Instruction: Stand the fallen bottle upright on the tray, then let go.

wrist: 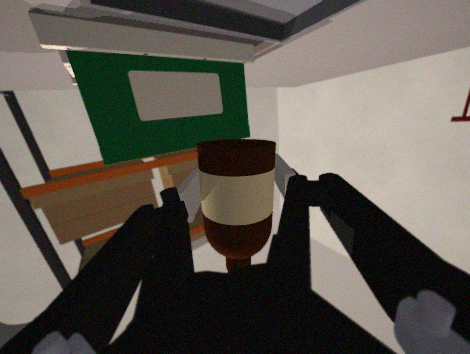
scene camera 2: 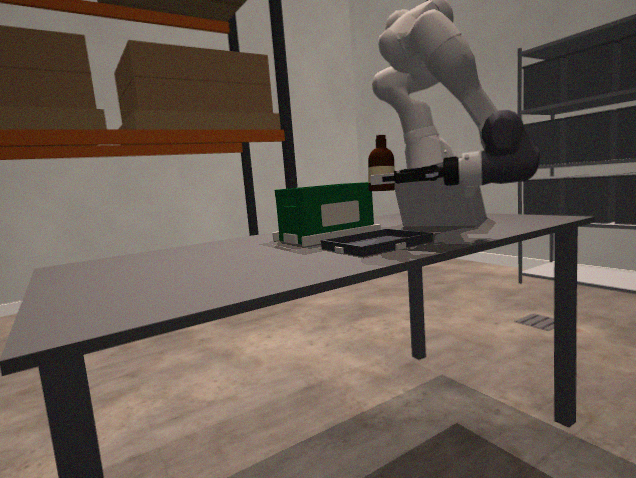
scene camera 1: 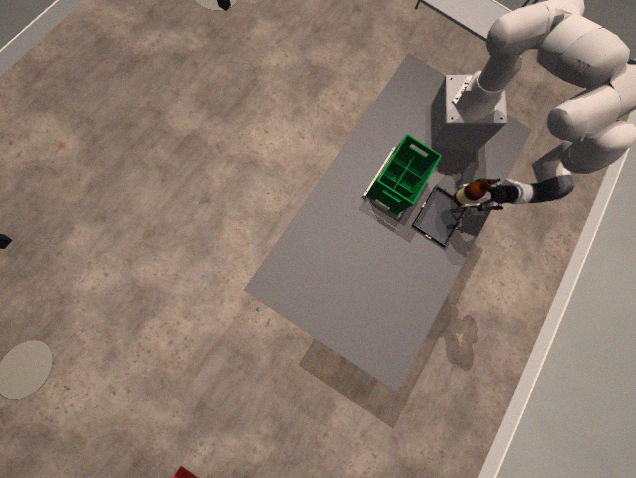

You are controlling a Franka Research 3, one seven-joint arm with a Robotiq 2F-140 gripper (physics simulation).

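The brown bottle [scene camera 1: 476, 189] [scene camera 2: 380, 160] [wrist: 237, 200] with a cream label is held in the air. In scene camera 2 it looks upright, neck up and base down. The gripper [scene camera 1: 470, 196] [scene camera 2: 386, 178] [wrist: 238, 184] is shut on the bottle's lower part, with one finger on each side, and reaches in about level from the right. The shallow black tray [scene camera 1: 437, 219] [scene camera 2: 377, 249] [wrist: 200, 22] lies on the table below. There is a clear gap between the bottle's base and the tray. In scene camera 1 the bottle shows near the tray's upper right corner; its exact place over the tray is hard to tell.
A green divided crate [scene camera 1: 402, 203] [scene camera 2: 298, 215] [wrist: 185, 132] stands beside the tray on the grey table [scene camera 1: 349, 267] [scene camera 2: 205, 277]. The arm's base block [scene camera 1: 475, 138] [scene camera 2: 442, 205] stands behind the tray. A shelf rack with orange beams [scene camera 2: 154, 136] stands behind the table.
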